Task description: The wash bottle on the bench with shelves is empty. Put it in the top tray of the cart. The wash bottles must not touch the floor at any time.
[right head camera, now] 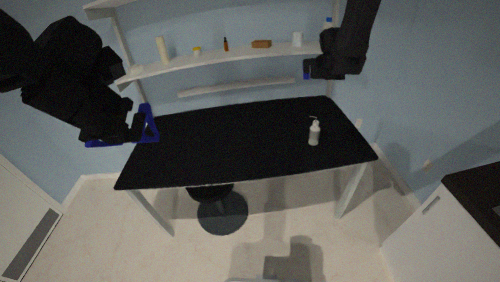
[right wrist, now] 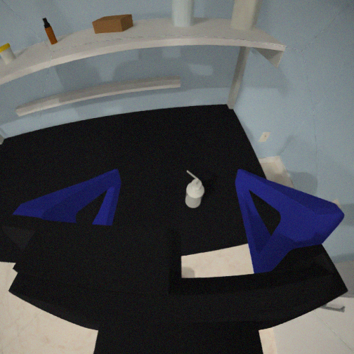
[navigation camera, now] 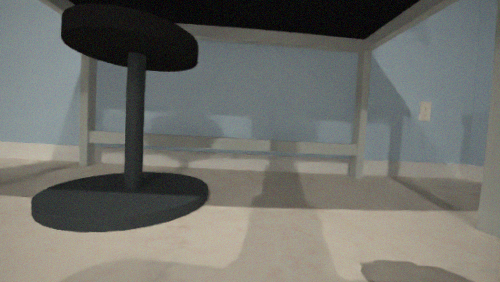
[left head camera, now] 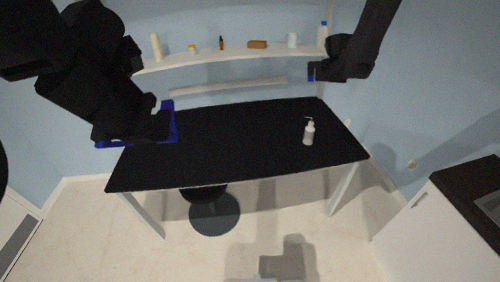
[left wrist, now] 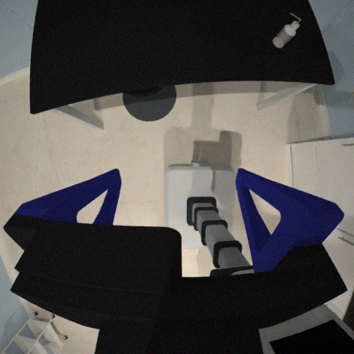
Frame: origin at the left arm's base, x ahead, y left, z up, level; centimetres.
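Seen in the pictures: left gripper, between the fingertips: (right head camera: 139,140) (left head camera: 154,140); right gripper, between the fingertips: (right head camera: 318,71) (left head camera: 320,73).
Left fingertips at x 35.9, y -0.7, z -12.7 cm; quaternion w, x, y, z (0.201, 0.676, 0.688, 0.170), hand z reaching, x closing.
Observation:
Pixels of each thing's top centre, then the offset from my left fingertips to it. "spot": a spot on its surface instead. Level surfaces: height alone.
- white wash bottle, centre of its top: (right head camera: 315,116) (left head camera: 310,116) dx +59.2, dy -49.3, dz -34.7 cm
- black bench top, height of its surface: dz -52.1 cm
- wall shelf, a spot on its surface: (left head camera: 220,61) (right head camera: 226,62) spot: dx +112.3, dy +4.0, dz -18.0 cm
- brown block, centre of its top: (right head camera: 261,40) (left head camera: 257,41) dx +100.9, dy -22.6, dz -2.4 cm
The white wash bottle (left head camera: 309,135) (right head camera: 314,135) (left wrist: 284,37) (right wrist: 194,196) stands upright on the black bench top (left head camera: 225,145) (right head camera: 230,145) (left wrist: 150,45) (right wrist: 140,135), toward the right end, its bent spout pointing left. My right gripper (left head camera: 312,75) (right head camera: 306,75) (right wrist: 177,175) is open and empty, held high above the bench; in its wrist view the bottle shows between the fingers, well below them. My left gripper (left head camera: 135,125) (right head camera: 122,125) (left wrist: 178,174) is open and empty at the left. A white-framed rack (left wrist: 44,331), possibly the cart, partly shows at the lower left of the left wrist view.
A wall shelf (left head camera: 220,57) (right head camera: 225,56) (right wrist: 150,44) above the bench holds several bottles, jars and a brown block (left head camera: 257,44). A round stool (left head camera: 214,215) (navigation camera: 135,40) stands at the bench front. A white cabinet (left head camera: 440,235) with a dark top (left head camera: 460,175) stands at the right.

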